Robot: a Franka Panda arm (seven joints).
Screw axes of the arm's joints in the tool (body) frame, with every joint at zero. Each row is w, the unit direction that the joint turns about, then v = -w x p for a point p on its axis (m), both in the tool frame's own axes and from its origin. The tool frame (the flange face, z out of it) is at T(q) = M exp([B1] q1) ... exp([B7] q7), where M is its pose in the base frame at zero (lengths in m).
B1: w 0 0 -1 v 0 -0.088 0
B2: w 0 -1 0 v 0.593 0 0.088
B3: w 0 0 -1 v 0 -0.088 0
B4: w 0 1 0 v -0.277 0 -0.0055
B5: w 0 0 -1 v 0 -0.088 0
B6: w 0 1 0 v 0.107 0 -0.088
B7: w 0 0 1 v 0 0 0
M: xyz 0.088 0 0.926 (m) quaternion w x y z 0 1 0 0
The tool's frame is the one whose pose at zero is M.
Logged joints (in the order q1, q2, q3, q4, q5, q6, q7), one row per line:
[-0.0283, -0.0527, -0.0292, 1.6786, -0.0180, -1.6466, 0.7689]
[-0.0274, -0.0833, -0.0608, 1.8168, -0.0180, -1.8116, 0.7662]
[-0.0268, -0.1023, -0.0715, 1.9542, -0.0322, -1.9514, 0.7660]
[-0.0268, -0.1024, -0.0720, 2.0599, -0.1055, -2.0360, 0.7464]
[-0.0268, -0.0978, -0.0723, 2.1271, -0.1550, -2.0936, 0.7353]
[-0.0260, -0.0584, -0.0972, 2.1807, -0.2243, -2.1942, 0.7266]
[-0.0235, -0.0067, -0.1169, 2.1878, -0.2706, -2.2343, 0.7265]
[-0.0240, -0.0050, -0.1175, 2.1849, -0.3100, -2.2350, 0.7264]
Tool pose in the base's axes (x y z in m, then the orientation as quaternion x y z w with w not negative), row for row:
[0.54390, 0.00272, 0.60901, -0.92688, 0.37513, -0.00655, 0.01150]
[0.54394, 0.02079, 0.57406, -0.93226, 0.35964, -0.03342, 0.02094]
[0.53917, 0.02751, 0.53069, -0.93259, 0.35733, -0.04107, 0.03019]
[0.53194, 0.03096, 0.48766, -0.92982, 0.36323, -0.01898, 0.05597]
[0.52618, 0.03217, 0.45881, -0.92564, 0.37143, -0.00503, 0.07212]
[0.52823, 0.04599, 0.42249, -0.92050, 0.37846, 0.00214, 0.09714]
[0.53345, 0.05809, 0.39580, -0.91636, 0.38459, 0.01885, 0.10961]
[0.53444, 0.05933, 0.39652, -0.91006, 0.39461, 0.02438, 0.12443]
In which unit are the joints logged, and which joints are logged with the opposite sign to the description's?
The joints are logged in radians. Opposite sign: q3, q4, q5, q6.
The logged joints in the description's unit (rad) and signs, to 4 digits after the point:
[-0.0283, -0.0527, 0.0292, -1.6786, 0.0180, 1.6466, 0.7689]
[-0.0274, -0.0833, 0.0608, -1.8168, 0.0180, 1.8116, 0.7662]
[-0.0268, -0.1023, 0.0715, -1.9542, 0.0322, 1.9514, 0.7660]
[-0.0268, -0.1024, 0.0720, -2.0599, 0.1055, 2.0360, 0.7464]
[-0.0268, -0.0978, 0.0723, -2.1271, 0.1550, 2.0936, 0.7353]
[-0.0260, -0.0584, 0.0972, -2.1807, 0.2243, 2.1942, 0.7266]
[-0.0235, -0.0067, 0.1169, -2.1878, 0.2706, 2.2343, 0.7265]
[-0.0240, -0.0050, 0.1175, -2.1849, 0.3100, 2.2350, 0.7264]

